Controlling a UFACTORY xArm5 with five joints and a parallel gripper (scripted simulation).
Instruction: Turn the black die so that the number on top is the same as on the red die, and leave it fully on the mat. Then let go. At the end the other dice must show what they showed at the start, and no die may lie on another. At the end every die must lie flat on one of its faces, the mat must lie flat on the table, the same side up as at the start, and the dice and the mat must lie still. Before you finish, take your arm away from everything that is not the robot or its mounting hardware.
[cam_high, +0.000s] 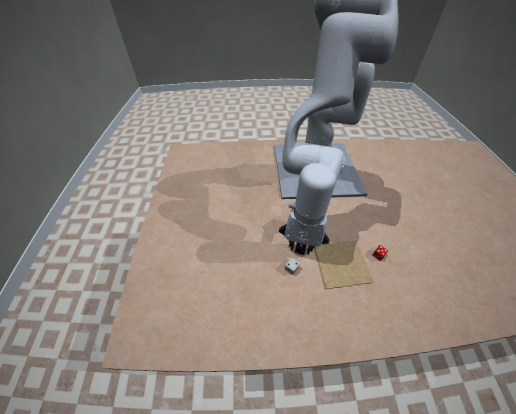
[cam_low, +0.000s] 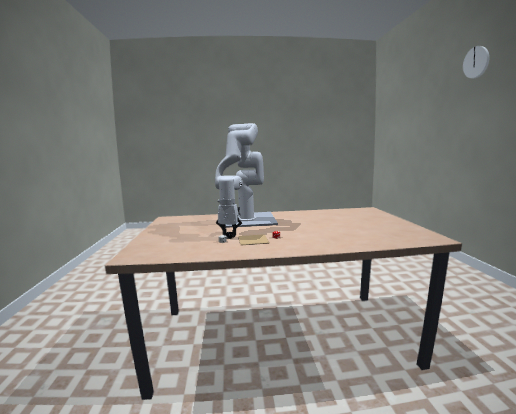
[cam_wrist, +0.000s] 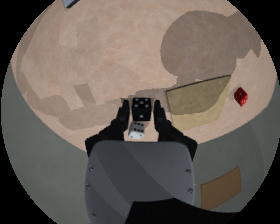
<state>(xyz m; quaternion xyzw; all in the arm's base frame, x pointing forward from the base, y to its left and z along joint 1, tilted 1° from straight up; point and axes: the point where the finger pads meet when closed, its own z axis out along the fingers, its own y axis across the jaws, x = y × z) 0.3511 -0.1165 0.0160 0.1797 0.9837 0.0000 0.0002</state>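
Now: hand 1 cm above the black die. Also, from my hand: grey die: 6 cm ahead, 4 cm to the right, 1 cm below; then red die: 4 cm ahead, 24 cm to the left, 1 cm below; then tan mat: 6 cm ahead, 12 cm to the left, 3 cm below.
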